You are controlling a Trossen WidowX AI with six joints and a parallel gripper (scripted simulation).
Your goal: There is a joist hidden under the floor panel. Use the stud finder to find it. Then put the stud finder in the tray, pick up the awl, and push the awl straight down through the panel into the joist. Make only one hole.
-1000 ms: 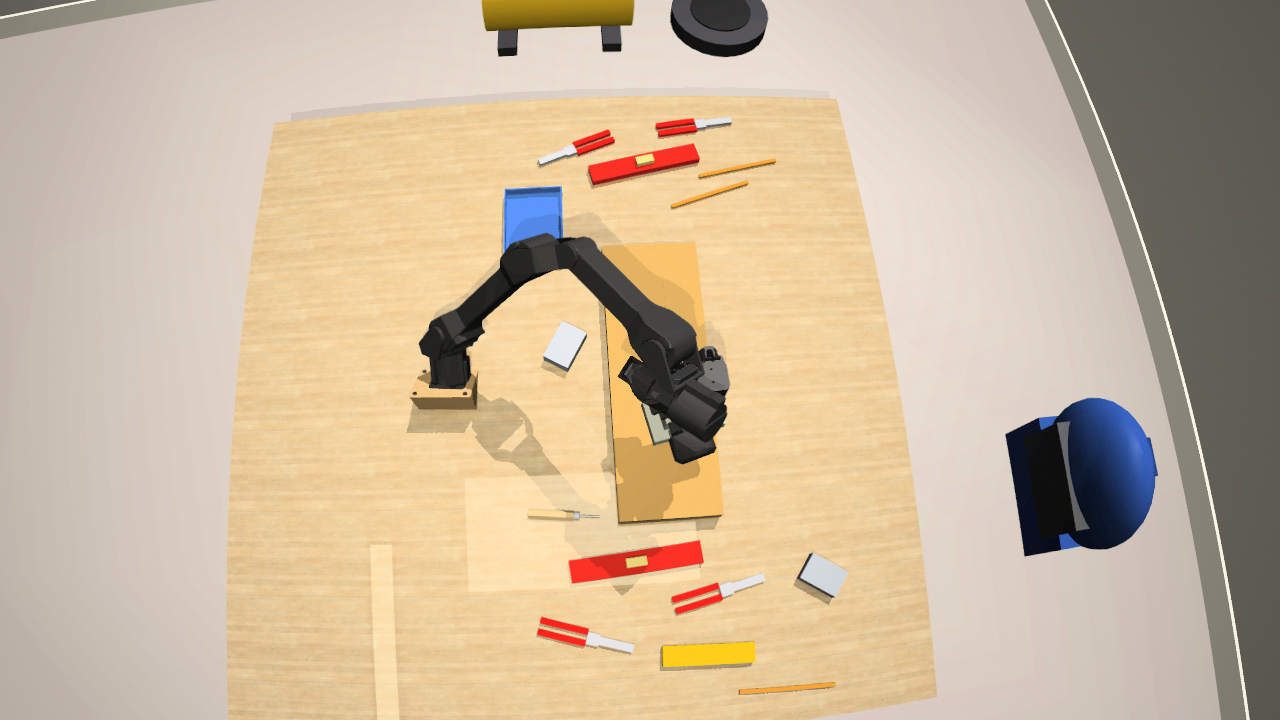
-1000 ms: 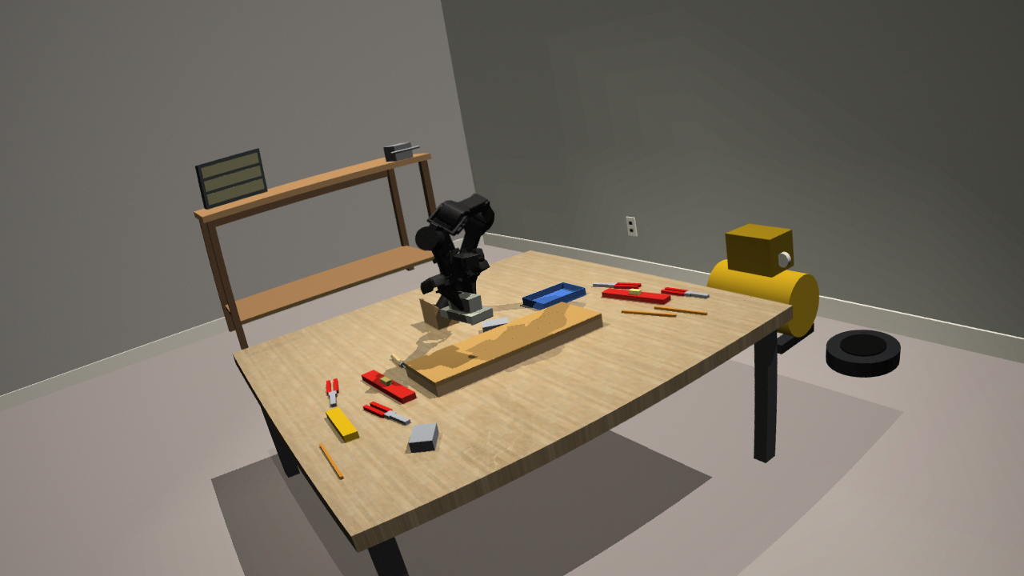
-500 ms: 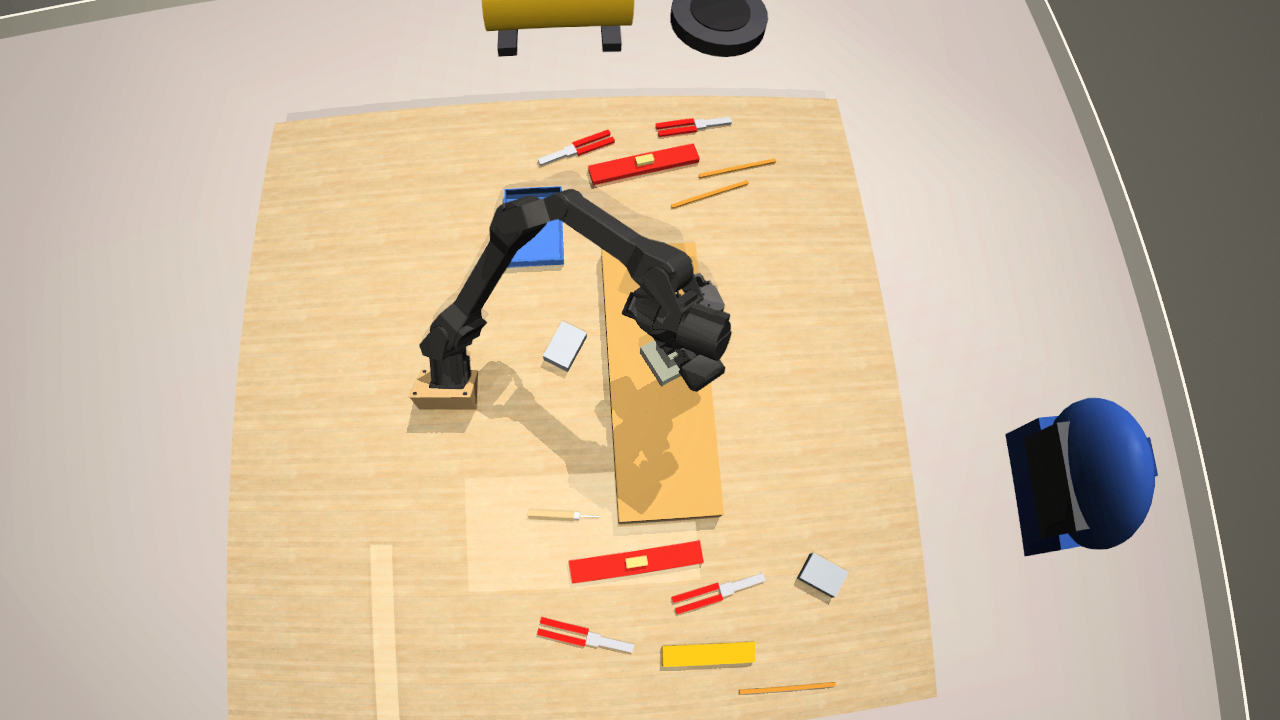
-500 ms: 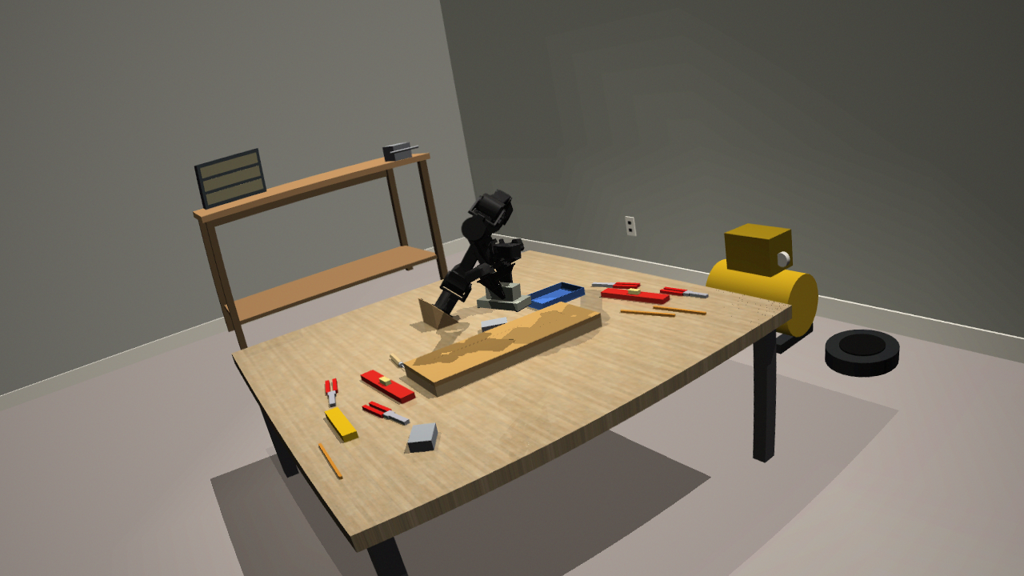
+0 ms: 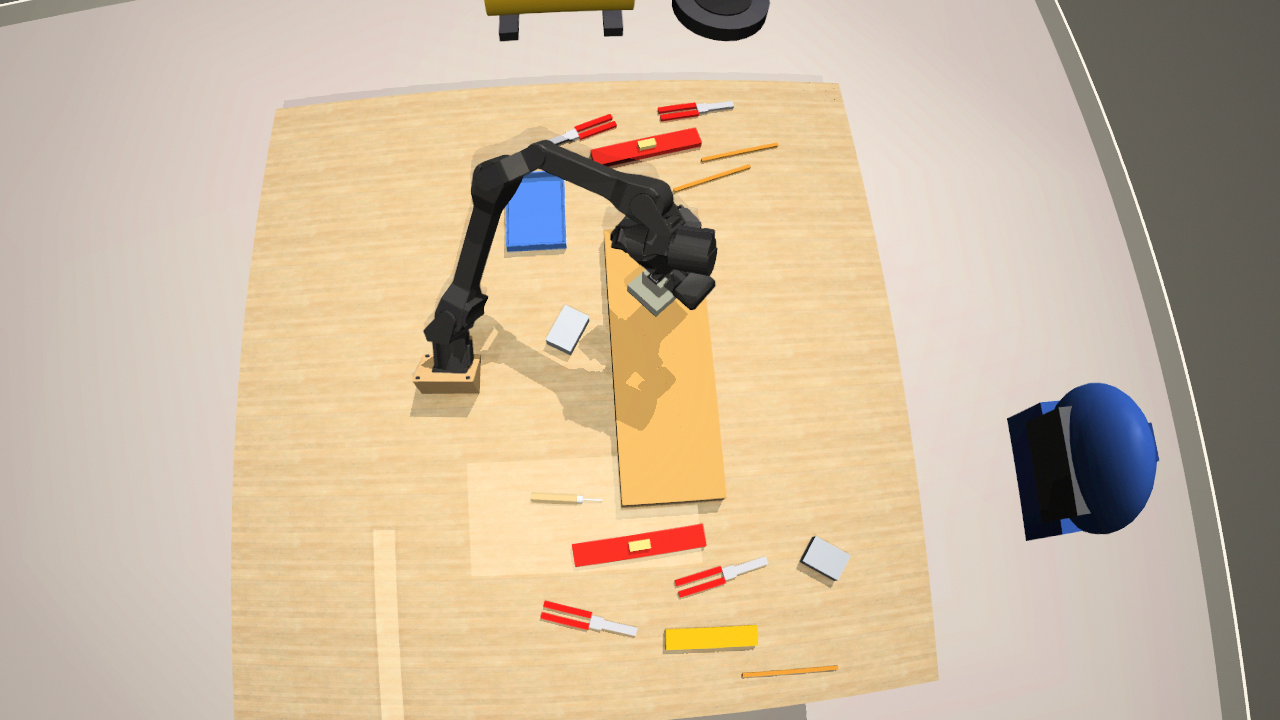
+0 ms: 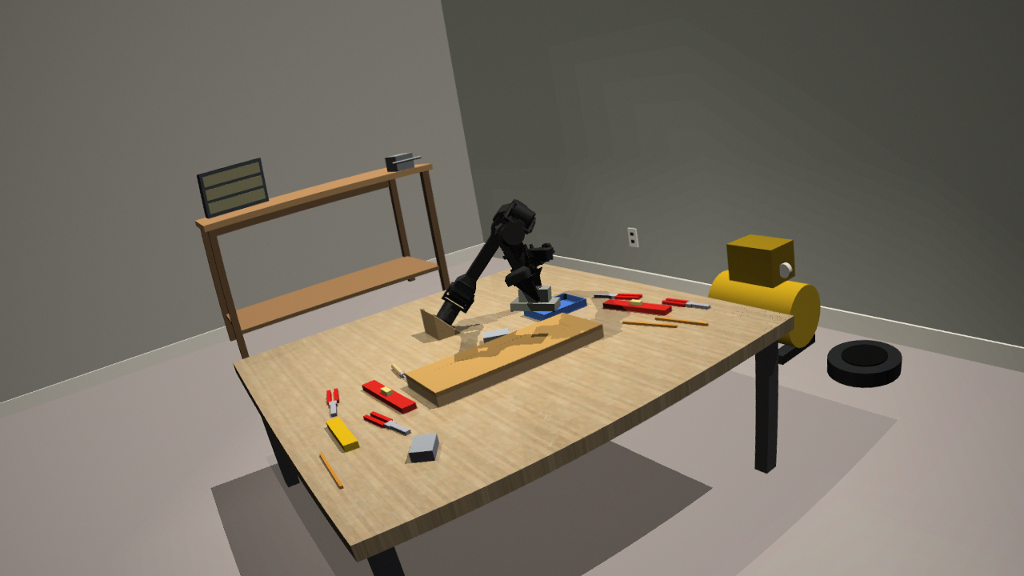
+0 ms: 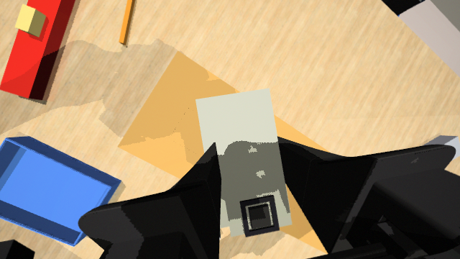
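Right now my gripper tip is 2 cm past the stud finder, 2 cm to the left of it and 2 cm below it. Round my gripper tip: yellow block (9 cm ahead, 62 cm to the right, 14 cm below); awl (16 cm behind, 38 cm to the right, 14 cm below); blue tray (26 cm behind, 18 cm to the left, 13 cm below).
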